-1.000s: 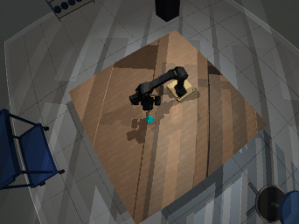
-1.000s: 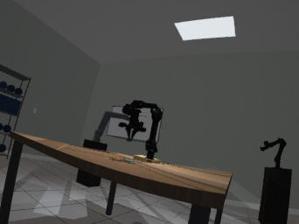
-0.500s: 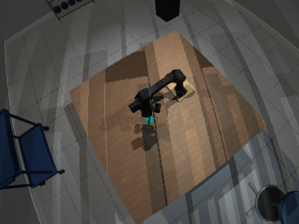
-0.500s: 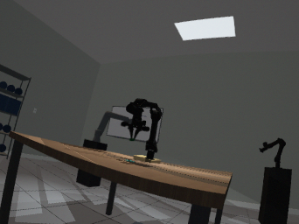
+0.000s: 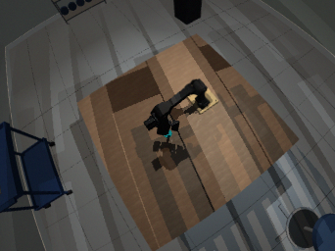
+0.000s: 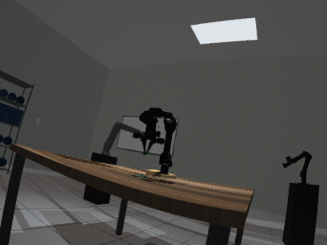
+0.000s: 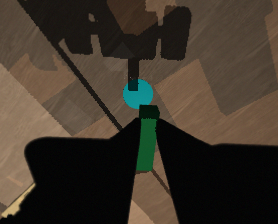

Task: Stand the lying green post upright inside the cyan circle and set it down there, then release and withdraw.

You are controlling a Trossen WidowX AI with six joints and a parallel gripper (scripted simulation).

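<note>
Now: gripper tip 140 mm above the cyan circle and 10 mm past it. From my gripper tip the other things lie so: green post (20 mm behind, 10 mm to the right).
</note>
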